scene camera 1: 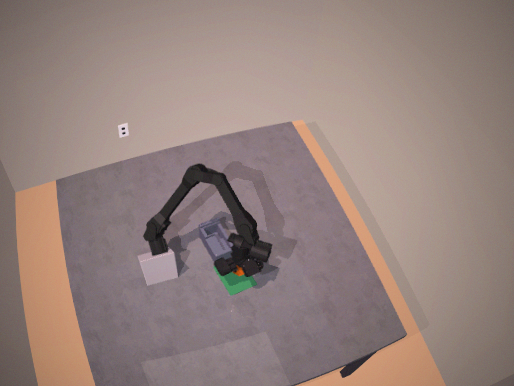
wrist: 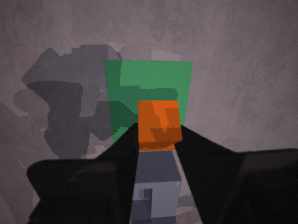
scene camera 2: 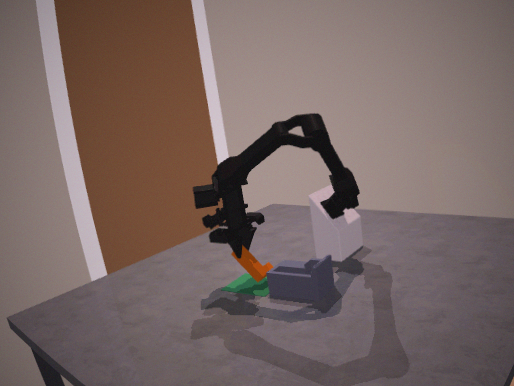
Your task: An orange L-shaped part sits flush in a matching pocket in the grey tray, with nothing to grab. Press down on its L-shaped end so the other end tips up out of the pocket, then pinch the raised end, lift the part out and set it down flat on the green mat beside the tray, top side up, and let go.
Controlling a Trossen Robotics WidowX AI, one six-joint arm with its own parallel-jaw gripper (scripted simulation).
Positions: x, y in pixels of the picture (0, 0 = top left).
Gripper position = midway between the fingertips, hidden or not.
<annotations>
The gripper (scene camera 2: 242, 256) carries an orange l-shaped part (wrist: 159, 128).
</annotations>
